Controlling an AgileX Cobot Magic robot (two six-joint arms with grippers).
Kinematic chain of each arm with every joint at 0, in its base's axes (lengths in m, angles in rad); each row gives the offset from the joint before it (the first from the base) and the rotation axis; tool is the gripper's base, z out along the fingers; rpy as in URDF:
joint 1: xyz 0 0 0.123 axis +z
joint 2: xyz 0 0 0 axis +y
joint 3: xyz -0.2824 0 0.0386 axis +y
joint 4: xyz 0.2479 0 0.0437 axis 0.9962 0 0.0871
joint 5: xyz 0 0 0 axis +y
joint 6: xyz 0.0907 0 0.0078 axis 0.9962 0 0.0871
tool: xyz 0 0 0 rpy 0 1.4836 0
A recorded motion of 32 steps. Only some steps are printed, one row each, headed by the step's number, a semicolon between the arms.
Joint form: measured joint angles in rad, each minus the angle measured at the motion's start. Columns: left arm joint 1, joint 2, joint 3, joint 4, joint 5, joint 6; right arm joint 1, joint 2, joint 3, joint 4, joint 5, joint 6.
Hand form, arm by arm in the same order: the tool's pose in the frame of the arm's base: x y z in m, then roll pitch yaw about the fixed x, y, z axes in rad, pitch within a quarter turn. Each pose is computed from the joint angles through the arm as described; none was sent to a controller.
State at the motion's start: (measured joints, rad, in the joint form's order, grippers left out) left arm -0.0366 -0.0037 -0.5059 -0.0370 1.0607 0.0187; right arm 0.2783 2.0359 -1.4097 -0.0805 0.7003 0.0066
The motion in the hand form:
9: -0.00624 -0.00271 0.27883 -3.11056 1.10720 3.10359; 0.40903 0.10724 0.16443 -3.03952 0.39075 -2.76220
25: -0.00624 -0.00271 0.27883 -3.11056 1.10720 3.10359; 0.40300 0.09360 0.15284 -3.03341 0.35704 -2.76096
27: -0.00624 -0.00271 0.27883 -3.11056 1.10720 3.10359; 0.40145 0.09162 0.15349 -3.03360 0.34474 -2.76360
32: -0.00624 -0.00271 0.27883 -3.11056 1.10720 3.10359; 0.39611 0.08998 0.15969 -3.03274 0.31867 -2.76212
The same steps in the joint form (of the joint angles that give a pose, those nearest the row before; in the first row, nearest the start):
9: -0.0001 0.0000 0.0000 0.0001 0.0000 -0.0001; -0.0090 0.0000 0.0000 -0.0202 -0.0651 -0.0274
25: -0.0001 0.0000 0.0000 0.0001 0.0000 -0.0001; -0.0372 -0.0034 0.0529 -0.0210 -0.0836 -0.0546
27: -0.0001 0.0000 0.0000 0.0001 0.0000 -0.0001; -0.0407 -0.0080 0.0562 -0.0210 -0.0701 -0.0568
32: -0.0001 0.0000 0.0000 0.0001 0.0000 -0.0001; -0.0407 -0.0301 0.0625 -0.0218 -0.0287 -0.0614

